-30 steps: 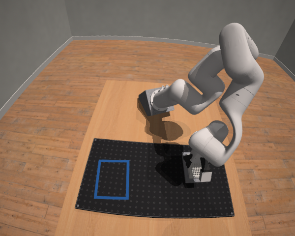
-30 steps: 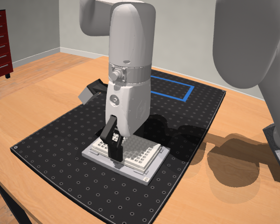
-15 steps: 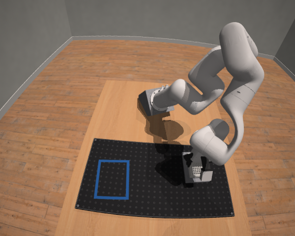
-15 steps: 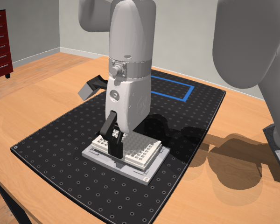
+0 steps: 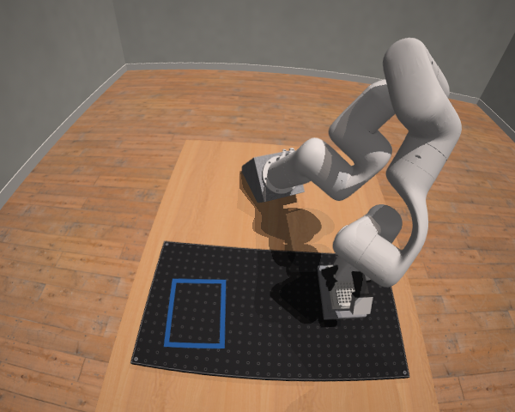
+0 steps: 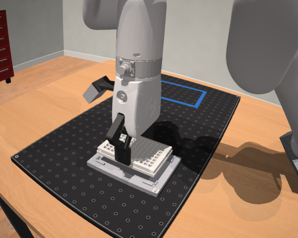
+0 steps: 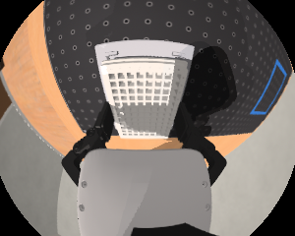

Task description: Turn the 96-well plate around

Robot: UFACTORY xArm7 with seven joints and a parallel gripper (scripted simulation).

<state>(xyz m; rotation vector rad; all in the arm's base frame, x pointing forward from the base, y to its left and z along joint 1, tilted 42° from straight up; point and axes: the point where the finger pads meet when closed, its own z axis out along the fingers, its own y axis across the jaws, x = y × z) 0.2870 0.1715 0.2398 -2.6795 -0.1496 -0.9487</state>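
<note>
My gripper is now 4 cm above the grey plate nest N1. The rest, counted from my hand: white 96-well plate 1 cm below; A1 label 9 cm behind, 4 cm below, 3 cm to the left.
</note>
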